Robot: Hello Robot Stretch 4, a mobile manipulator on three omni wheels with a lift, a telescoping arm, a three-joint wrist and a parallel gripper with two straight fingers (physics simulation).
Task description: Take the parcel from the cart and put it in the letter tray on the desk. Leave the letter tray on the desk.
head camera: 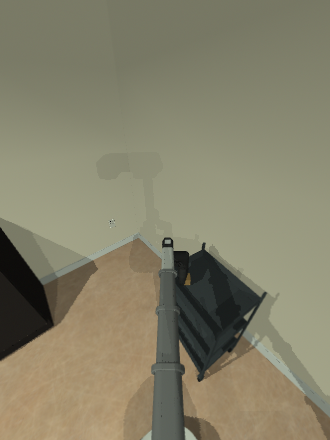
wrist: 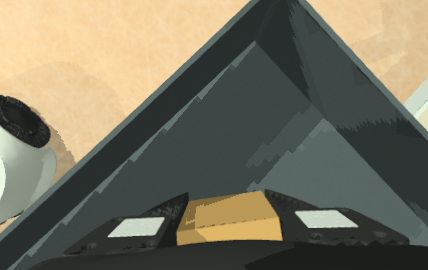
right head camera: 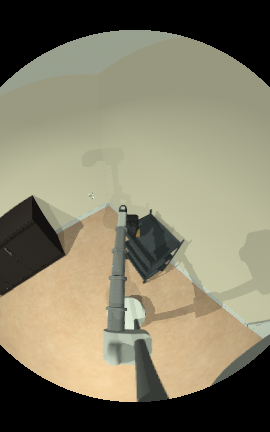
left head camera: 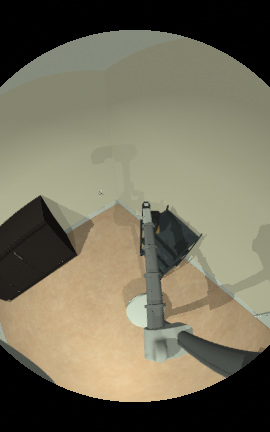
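Pixels of known places: gripper, between the fingertips: (wrist: 227,209) (right head camera: 134,234) (left head camera: 153,230); robot's base, origin of its link: (right head camera: 126,312) (left head camera: 144,309).
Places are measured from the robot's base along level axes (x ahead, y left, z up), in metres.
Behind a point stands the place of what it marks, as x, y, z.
Observation:
The tan, box-shaped parcel (wrist: 230,222) {0.724, -0.078, 0.683} (head camera: 187,279) {0.701, -0.115, 0.685} (right head camera: 138,233) {0.698, -0.125, 0.680} is at the dark grey cart's top tray, towards its left corner in the head view. The cart (head camera: 220,280) {0.729, -0.327, 0.635} (left head camera: 181,237) {0.625, -0.346, 0.635} (right head camera: 161,242) {0.627, -0.333, 0.635} (wrist: 200,145) {0.712, -0.041, 0.635} has raised rims and stands by the right wall. My gripper (wrist: 227,209) {0.722, -0.087, 0.635} is shut on the parcel, with one dark finger against each side. The fingers stand fairly wide. The parcel's lower part is hidden by the gripper body, and I cannot tell whether it touches the tray floor. The letter tray and the desk do not show in these views.
A black cabinet (head camera: 20,305) {0.665, 0.997, 0.447} (left head camera: 37,250) {0.476, 1.212, 0.571} (right head camera: 30,245) {0.522, 1.159, 0.567} stands at the left. Two walls meet in a corner behind the arm (head camera: 167,335) {0.304, 0.001, 0.972} (left head camera: 152,265) {0.275, -0.001, 0.972} (right head camera: 117,270) {0.266, -0.001, 0.972}. The robot's white base (wrist: 22,170) {0.198, -0.054, 0.141} shows beside the cart in the wrist view.

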